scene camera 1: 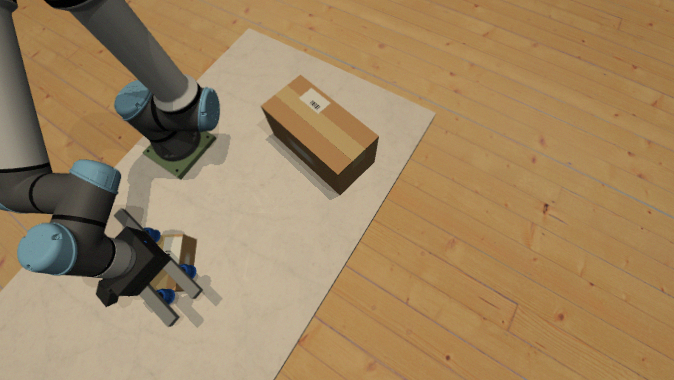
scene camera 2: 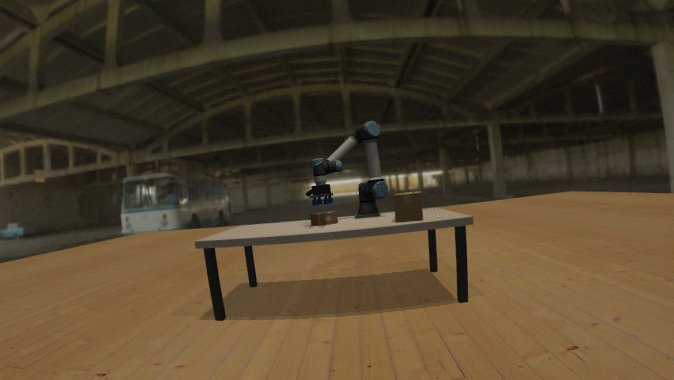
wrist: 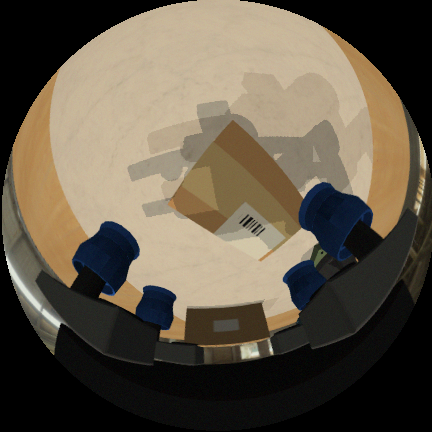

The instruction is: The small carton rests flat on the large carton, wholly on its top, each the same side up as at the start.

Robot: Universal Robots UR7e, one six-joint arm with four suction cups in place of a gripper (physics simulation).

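Seen in the pictures: hand, tool point: [scene camera 2: 323, 204] [wrist: 223, 267]; arm's base, link origin: [scene camera 1: 178, 141] [scene camera 2: 368, 213] [wrist: 330, 258].
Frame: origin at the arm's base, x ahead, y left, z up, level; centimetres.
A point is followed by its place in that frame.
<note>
The small carton [scene camera 1: 188, 250] @(x 33.7, y -17.9, z 2.2 cm) [scene camera 2: 324, 218] @(x 37.9, y -21.9, z 2.6 cm) [wrist: 255, 180] @(x 32.8, y -26.9, z 6.0 cm) lies flat on the table, its taped and labelled top facing up. In scene camera 1 the gripper partly covers it. My gripper [scene camera 1: 159, 265] @(x 36.5, y -22.2, z 11.5 cm) [scene camera 2: 322, 201] @(x 36.5, y -22.2, z 11.5 cm) [wrist: 225, 267] @(x 36.5, y -22.2, z 11.5 cm), with four blue suction cups, hangs above it. Scene camera 2 shows a gap between the cups and the carton, so the gripper is open and holds nothing. The large carton [scene camera 1: 320, 125] @(x 38.3, y 30.9, z 13.7 cm) [scene camera 2: 408, 207] @(x 52.0, y 31.5, z 6.3 cm) [wrist: 200, 322] @(x 45.9, y 23.7, z 4.6 cm) stands on the table on the other side of the arm's base, with tape and a barcode label on its top.
The pale table [scene camera 1: 260, 225] @(x 41.4, y 0.7, z -1.6 cm) [scene camera 2: 350, 234] @(x 68.8, y 0.9, z -4.0 cm) [wrist: 125, 75] @(x 49.4, y -46.0, z -1.6 cm) carries both cartons. The arm's base [scene camera 1: 175, 145] @(x 6.0, y -1.1, z 6.0 cm) [scene camera 2: 368, 207] @(x 6.3, y 1.6, z 5.1 cm) stands on a green plate [scene camera 1: 181, 172] @(x 10.7, y -5.7, z 0.5 cm) between them, toward the table's back edge. A bus [scene camera 2: 150, 202] stands far off in the hall.
</note>
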